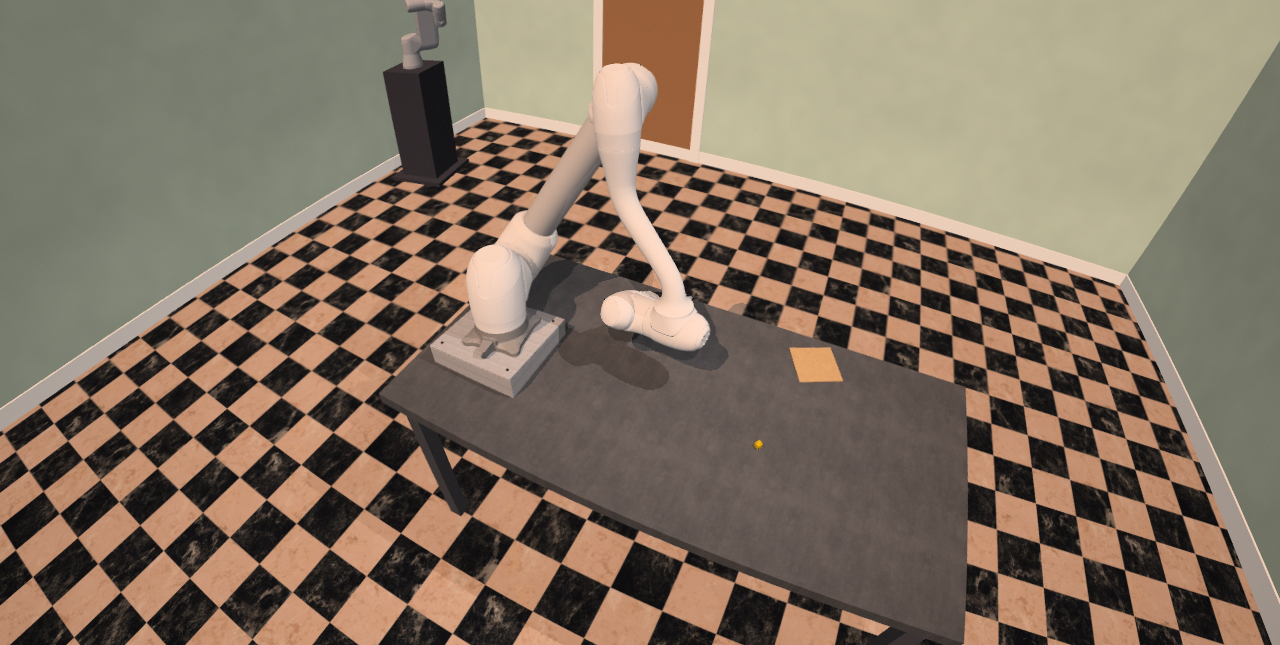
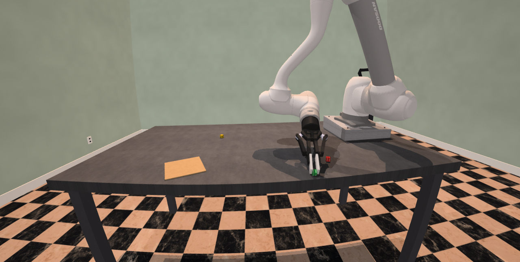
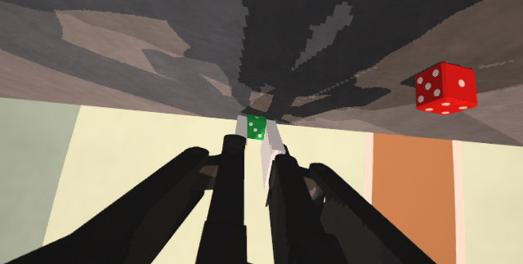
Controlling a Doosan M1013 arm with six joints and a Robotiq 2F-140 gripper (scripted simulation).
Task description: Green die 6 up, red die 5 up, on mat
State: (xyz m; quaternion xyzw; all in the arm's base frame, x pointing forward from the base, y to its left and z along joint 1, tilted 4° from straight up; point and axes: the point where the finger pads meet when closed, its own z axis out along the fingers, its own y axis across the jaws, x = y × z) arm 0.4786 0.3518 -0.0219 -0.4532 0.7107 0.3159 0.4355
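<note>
Right now the green die is 1 cm ahead of my hand, 2 cm to the left of it and 2 cm below it. Also, from my hand: yellow die (31 cm ahead, 49 cm to the right, 2 cm below); red die (10 cm behind, 6 cm to the right, 2 cm below); orange mat (45 cm ahead, 15 cm to the right, 3 cm below).
</note>
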